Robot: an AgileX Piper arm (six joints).
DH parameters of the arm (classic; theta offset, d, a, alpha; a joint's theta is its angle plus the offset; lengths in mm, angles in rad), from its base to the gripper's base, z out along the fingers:
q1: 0 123 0 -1.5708
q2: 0.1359 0 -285 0
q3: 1.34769 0 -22 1.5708
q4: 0 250.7 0 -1.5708
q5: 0 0 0 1.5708
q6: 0 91 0 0
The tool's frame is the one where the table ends.
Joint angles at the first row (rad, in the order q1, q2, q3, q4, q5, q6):
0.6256, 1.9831, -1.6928, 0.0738, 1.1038, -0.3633
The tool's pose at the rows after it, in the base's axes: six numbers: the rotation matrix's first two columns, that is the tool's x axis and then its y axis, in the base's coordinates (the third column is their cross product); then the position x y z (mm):
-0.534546 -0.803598 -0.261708 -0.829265 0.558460 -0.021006 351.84 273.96 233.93
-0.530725 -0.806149 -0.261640 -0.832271 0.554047 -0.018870 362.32 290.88 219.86
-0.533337 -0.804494 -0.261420 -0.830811 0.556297 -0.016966 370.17 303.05 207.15
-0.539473 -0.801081 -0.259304 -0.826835 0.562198 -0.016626 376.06 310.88 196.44
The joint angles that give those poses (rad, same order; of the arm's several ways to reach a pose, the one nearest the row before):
0.6482, 2.0856, -1.7994, 0.0732, 1.1152, -0.3564
0.6637, 2.1704, -1.8896, 0.0722, 1.1207, -0.3453
0.6740, 2.2373, -1.9587, 0.0704, 1.1228, -0.3314
0.6796, 2.2874, -2.0082, 0.0664, 1.1236, -0.3172

